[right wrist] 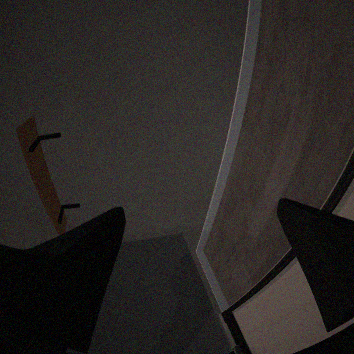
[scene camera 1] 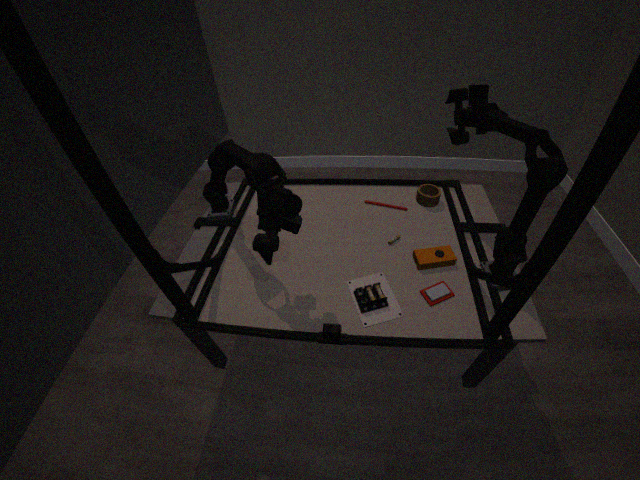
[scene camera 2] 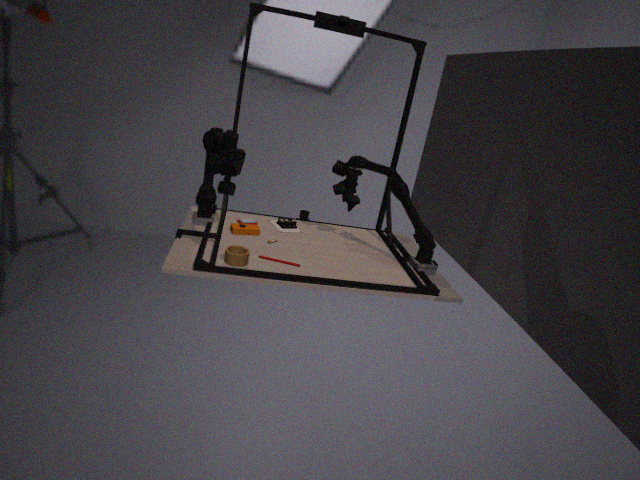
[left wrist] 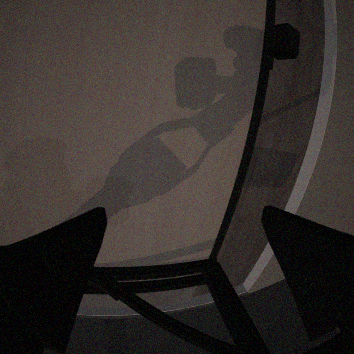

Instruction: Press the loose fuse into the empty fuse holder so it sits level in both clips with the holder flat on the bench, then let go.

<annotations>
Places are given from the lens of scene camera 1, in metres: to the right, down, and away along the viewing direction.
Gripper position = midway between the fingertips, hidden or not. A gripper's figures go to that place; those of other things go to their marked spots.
my left gripper (scene camera 1: 271, 255): -0.14, 0.04, 0.83
my right gripper (scene camera 1: 447, 115): 0.47, -0.46, 1.01
orange block (scene camera 1: 442, 256): 0.40, 0.05, 0.93
</annotations>
